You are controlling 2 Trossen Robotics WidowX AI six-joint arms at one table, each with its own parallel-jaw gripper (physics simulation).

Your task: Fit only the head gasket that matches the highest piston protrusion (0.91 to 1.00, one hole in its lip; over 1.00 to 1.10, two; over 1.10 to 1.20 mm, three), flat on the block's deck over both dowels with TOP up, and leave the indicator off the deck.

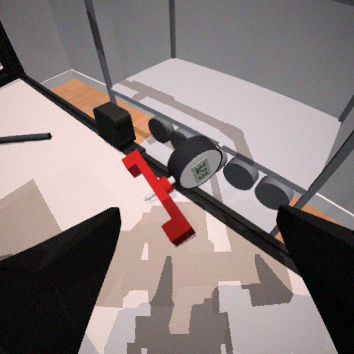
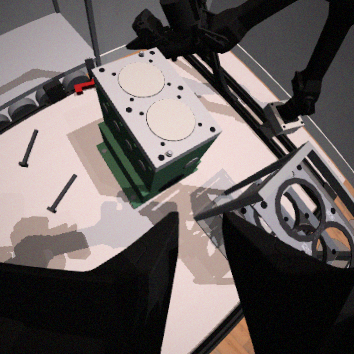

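Pixels of known places: left gripper, fingertip midpoint: [image 1: 199,214] [image 2: 121,57]; right gripper, fingertip midpoint: [image 2: 200,219]; left arm's base at its link origin: [image 2: 286,113].
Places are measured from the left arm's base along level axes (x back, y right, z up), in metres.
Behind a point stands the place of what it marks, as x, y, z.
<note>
The indicator [image 1: 200,165] @(-0.519, 0.289, -0.014) has a round dark body, a small display whose digits I cannot read surely, and a red bridge [image 1: 164,192] @(-0.519, 0.248, -0.031) [image 2: 84,86] @(-0.562, 0.240, -0.038). It is at the table's edge, off the deck. The green block [image 2: 182,162] @(-0.429, -0.105, 0.127) has a pale deck [image 2: 131,111] @(-0.494, -0.029, 0.187) with two cream pistons [image 2: 141,79] @(-0.464, 0.024, 0.188) [image 2: 171,119] @(-0.443, -0.056, 0.188) and small dowels [image 2: 141,54] @(-0.450, 0.075, 0.191) [image 2: 169,153] @(-0.465, -0.109, 0.194); no gasket lies on it. Grey gasket-shaped plates [image 2: 268,194] @(-0.380, -0.204, 0.234) with large round holes stand tilted at the right; their lip holes cannot be told. My left gripper [image 1: 199,214] @(-0.452, 0.239, 0.043) is open, near the indicator. My right gripper [image 2: 200,219] @(-0.504, -0.200, 0.336) is partly open and empty, in front of the block.
Two dark bolts [image 2: 30,148] @(-0.731, 0.093, -0.048) [image 2: 62,193] @(-0.673, -0.046, -0.045) lie on the table left of the block. A black box [image 1: 114,124] @(-0.617, 0.234, -0.007) [image 2: 54,92] @(-0.641, 0.223, -0.019) and grey discs [image 1: 240,173] [image 2: 22,108] line the edge. Dark rails and a jointed arm with a small grey block [image 2: 285,122] @(-0.029, -0.031, 0.003) are behind the block.
</note>
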